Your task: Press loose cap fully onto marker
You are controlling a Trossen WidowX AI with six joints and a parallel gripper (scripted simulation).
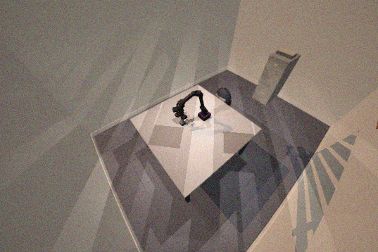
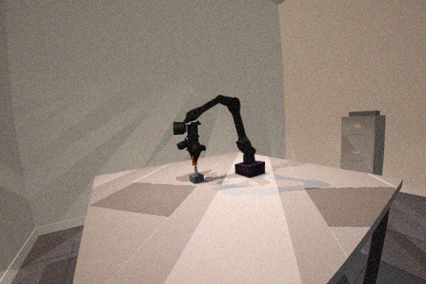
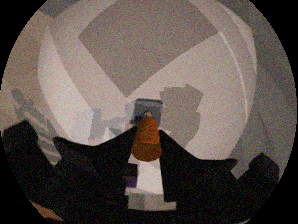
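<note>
Right now the orange cap is 1 cm above my gripper tip. From my gripper tip the other things lie so: dark holder block: 9 cm below.
</note>
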